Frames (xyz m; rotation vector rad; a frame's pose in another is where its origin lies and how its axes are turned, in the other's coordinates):
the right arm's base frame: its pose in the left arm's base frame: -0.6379 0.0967 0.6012 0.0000 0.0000 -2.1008
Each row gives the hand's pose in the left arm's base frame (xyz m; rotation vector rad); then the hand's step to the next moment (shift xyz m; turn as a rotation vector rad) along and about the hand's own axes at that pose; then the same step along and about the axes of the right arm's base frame.
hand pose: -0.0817 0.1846 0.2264 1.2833 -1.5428 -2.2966
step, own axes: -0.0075 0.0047 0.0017 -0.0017 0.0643 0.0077
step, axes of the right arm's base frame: -0.0033 0.0004 0.0084 0.0350 -0.0108 0.0534
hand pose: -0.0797 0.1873 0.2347 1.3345 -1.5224 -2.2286
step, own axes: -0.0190 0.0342 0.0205 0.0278 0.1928 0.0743
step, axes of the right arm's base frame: 0.0009 -0.0172 0.0407 0.1187 -0.0899 0.1459
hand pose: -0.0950 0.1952 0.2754 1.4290 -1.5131 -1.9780
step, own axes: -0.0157 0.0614 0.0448 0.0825 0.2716 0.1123
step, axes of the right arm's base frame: 0.0152 -0.0482 0.0589 0.2032 -0.1368 0.1822
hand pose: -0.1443 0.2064 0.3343 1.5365 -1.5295 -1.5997
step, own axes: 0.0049 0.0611 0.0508 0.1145 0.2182 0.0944
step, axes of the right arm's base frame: 0.0363 -0.0581 0.0405 0.2069 -0.1044 0.1262
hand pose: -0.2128 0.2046 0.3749 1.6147 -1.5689 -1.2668
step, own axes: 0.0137 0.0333 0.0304 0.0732 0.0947 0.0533
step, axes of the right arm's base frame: 0.0324 -0.0314 0.0137 0.1140 -0.0473 0.0440
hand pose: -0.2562 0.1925 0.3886 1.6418 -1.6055 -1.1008
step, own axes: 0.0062 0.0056 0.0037 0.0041 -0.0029 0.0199
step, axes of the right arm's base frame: 0.0086 -0.0024 0.0020 0.0090 -0.0133 -0.0128
